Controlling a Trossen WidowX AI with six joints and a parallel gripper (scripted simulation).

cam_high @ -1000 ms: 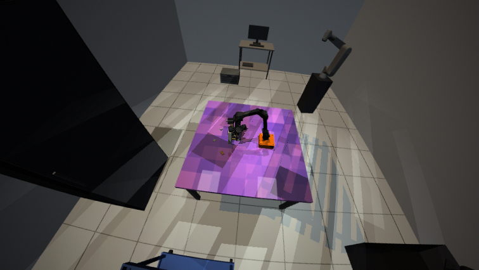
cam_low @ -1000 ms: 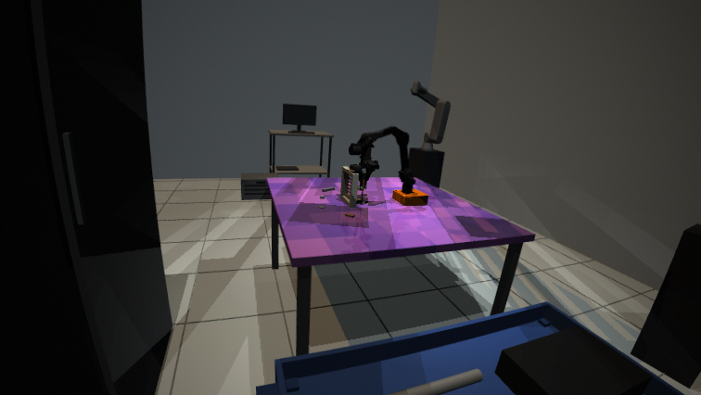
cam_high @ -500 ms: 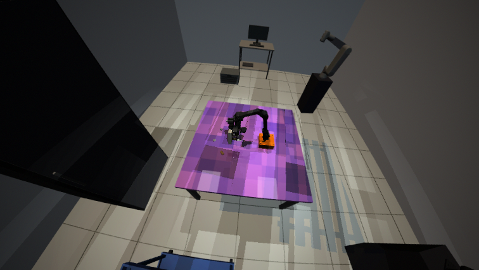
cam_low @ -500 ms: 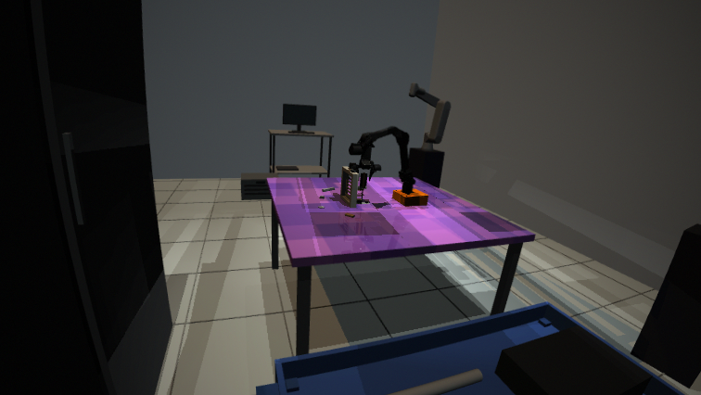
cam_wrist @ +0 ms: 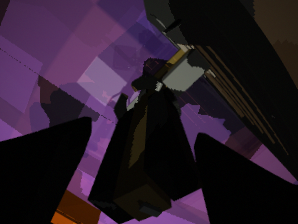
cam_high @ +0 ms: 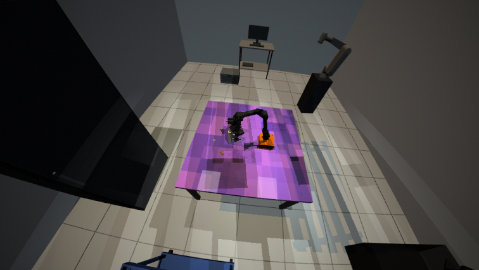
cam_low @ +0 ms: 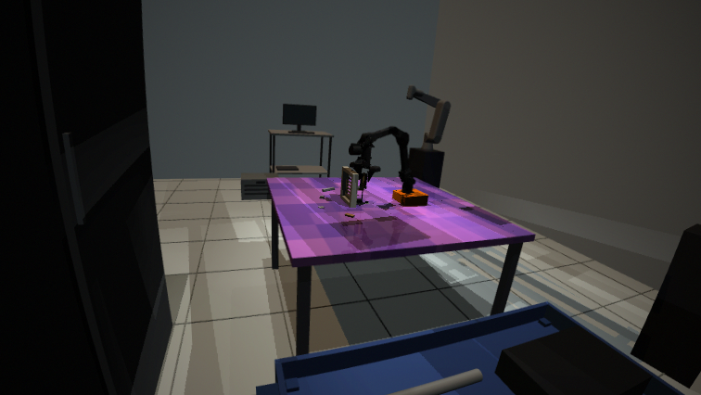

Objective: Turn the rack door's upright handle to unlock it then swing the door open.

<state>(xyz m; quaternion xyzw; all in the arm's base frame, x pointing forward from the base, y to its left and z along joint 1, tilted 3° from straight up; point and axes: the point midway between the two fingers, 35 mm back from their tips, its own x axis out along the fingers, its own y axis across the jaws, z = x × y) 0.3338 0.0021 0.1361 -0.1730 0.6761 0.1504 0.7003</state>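
Now: the dark door handle 3 cm below my gripper tip and 1 cm to the right of it.
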